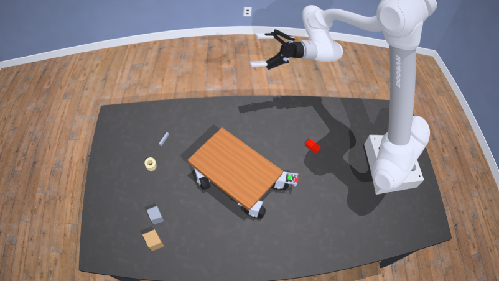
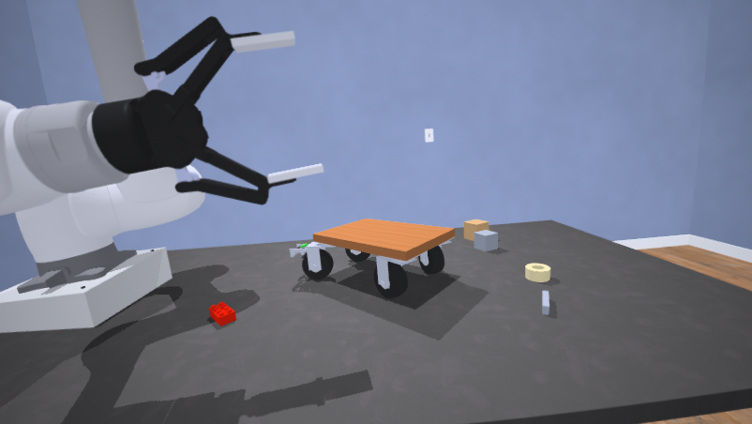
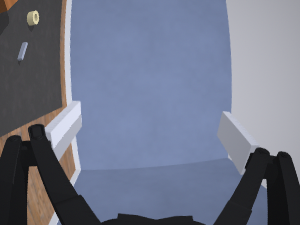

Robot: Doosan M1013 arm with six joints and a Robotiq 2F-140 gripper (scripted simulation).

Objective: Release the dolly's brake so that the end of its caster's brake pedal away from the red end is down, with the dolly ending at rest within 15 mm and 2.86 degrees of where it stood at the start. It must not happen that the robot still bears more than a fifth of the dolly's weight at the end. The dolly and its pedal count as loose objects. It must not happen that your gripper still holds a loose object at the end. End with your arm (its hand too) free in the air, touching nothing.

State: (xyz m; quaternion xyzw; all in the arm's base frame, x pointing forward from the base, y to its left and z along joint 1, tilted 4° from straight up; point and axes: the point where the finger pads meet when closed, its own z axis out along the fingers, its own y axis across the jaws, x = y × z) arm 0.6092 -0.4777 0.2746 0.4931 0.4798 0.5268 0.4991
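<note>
Now: the brake pedal 4 cm behind my hand, 43 cm to the left of it and 29 cm below it. The rest, counted from my hand: grey cube: 52 cm ahead, 44 cm to the left, 35 cm below; then small grey bar: 42 cm ahead, 8 cm to the left, 37 cm below; then red brick: 21 cm behind, 27 cm to the left, 36 cm below.
</note>
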